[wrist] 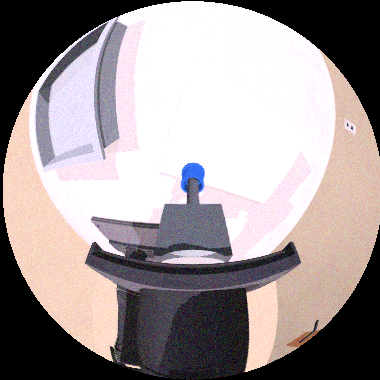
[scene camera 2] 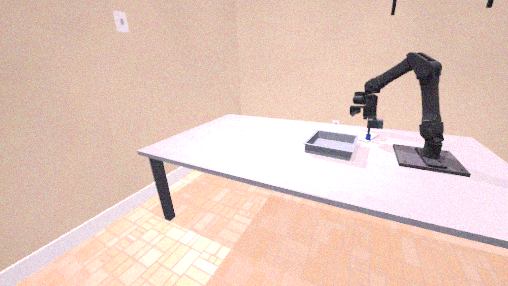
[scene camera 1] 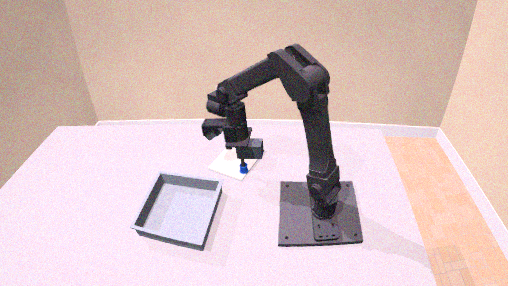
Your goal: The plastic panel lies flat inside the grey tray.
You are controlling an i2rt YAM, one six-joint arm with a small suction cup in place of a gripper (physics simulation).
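Places are measured from the arm's base along level axes (x ahead, y left, z up), in millimetres.
Pixels of known places: hand at its tool point: (wrist: 192,169) (scene camera 2: 367,140) (scene camera 1: 244,173); arm's base at its link origin: (wrist: 136,248) (scene camera 2: 429,157) (scene camera 1: 323,213).
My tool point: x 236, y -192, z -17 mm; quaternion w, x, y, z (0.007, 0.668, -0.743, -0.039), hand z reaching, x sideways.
For each thing: its top centre in the pictures, then the offset to it from my tool point. Level surfaces: height alone.
- white plastic panel at its top centre: (wrist: 243,149) (scene camera 1: 236,158) (scene camera 2: 361,135) dx +29, dy -64, dz +9 mm
- grey tray at its top centre: (scene camera 1: 176,203) (scene camera 2: 332,139) dx +182, dy +189, dz +52 mm
- white table at its surface level: dz +2 mm
The white plastic panel (scene camera 1: 225,164) (scene camera 2: 374,135) (wrist: 230,141) lies low over the table, behind and to the right of the grey tray (scene camera 1: 190,183) (scene camera 2: 329,151) (wrist: 108,88). My blue suction cup (scene camera 1: 243,169) (scene camera 2: 368,137) (wrist: 192,175) presses on the panel near its front right corner and grips it. A thin shadow shows along the panel's edges in the wrist view, so it looks barely raised. The tray is empty and stands at the front left in scene camera 1.
The arm's dark base plate (scene camera 1: 295,221) is bolted to the white table (scene camera 1: 253,264) (scene camera 2: 238,147), right of the tray. The table's front edge and a dark leg (scene camera 2: 162,193) show in scene camera 2.
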